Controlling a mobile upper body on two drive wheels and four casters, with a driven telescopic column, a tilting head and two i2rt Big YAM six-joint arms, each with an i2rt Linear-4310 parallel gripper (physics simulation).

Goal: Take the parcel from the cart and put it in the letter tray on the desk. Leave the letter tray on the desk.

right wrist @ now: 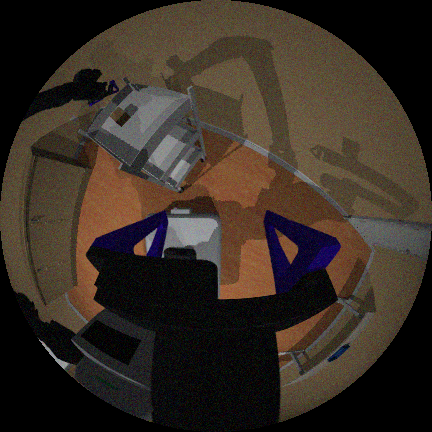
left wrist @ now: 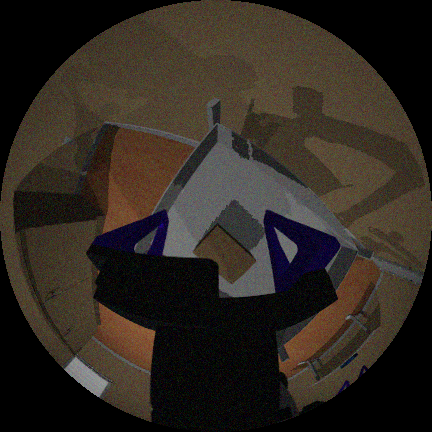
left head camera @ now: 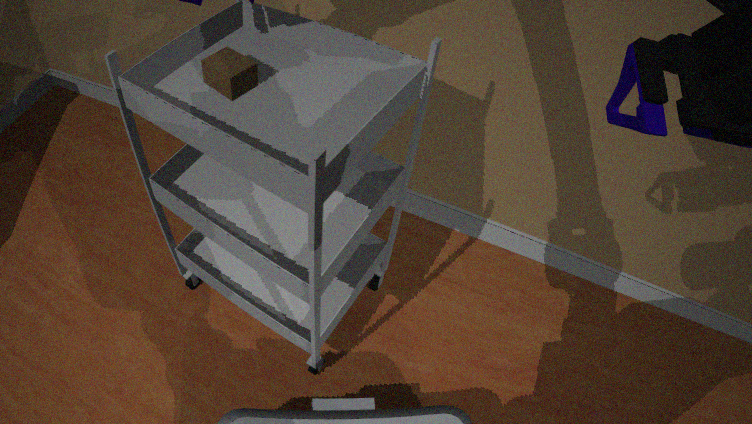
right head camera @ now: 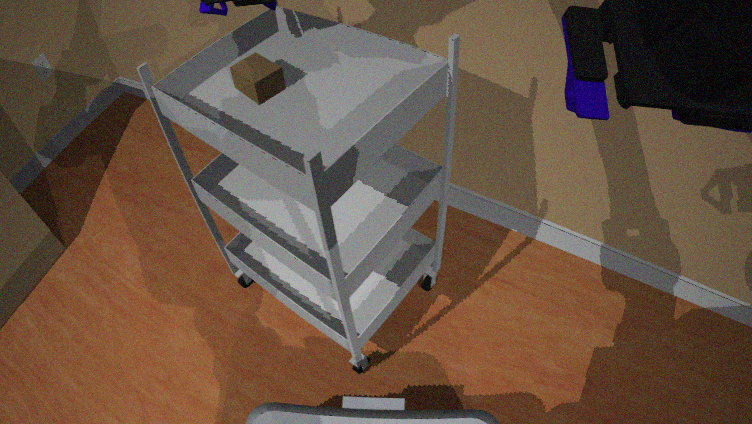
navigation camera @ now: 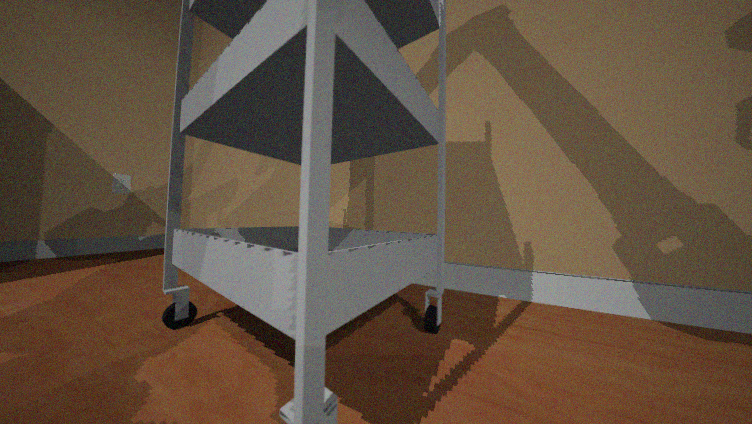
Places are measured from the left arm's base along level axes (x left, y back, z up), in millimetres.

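Pixels of known places: left gripper, fingertip midpoint: (right wrist: 110, 93) (left wrist: 215, 214) (left head camera: 226, 1) (right head camera: 250, 9); right gripper, fingertip midpoint: (right wrist: 215, 215) (left head camera: 648, 121) (right head camera: 623, 105).
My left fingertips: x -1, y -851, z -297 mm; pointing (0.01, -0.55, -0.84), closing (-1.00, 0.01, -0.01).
Observation:
Behind a point stands the place of what it marks.
The parcel, a small brown box (left head camera: 229, 72) {x -22, y -743, z -384 mm} (right head camera: 256, 77) {x -26, y -743, z -384 mm} (left wrist: 226, 253) {x -16, y -784, z -384 mm} (right wrist: 120, 117) {x -45, y -746, z -391 mm}, sits on the top shelf of the grey three-shelf cart (left head camera: 314, 263) {x -174, y -473, z -535 mm} (right head camera: 330, 231) {x -179, y -480, z -465 mm} (navigation camera: 315, 158) {x -176, y -475, z -824 mm}. My left gripper (left wrist: 215, 214) {x -1, y -851, z -297 mm} (right head camera: 242, 4) {x -1, y -851, z -297 mm} (right wrist: 110, 93) {x -1, y -851, z -297 mm} is open and empty, above the cart's top shelf; in the left wrist view the parcel shows between and below its spread fingers, not held. My right gripper (right wrist: 215, 215) {x -449, y -353, z -125 mm} (right head camera: 631, 110) {x -449, y -353, z -125 mm} is open and empty, off to the right of the cart. I cannot make out the letter tray or identify the desk with certainty.
The cart stands near a tan wall with a grey baseboard (left head camera: 521, 242) {x -797, y -850, z -1040 mm}. A brown drawer-like furniture piece (right wrist: 55, 225) {x 1221, y -197, z -676 mm} is at the left of the right wrist view. A white rectangle (left wrist: 87, 377) shows at the lower left of the left wrist view. My pale base (right wrist: 195, 232) {x -330, y -207, z -837 mm} is near the cart.

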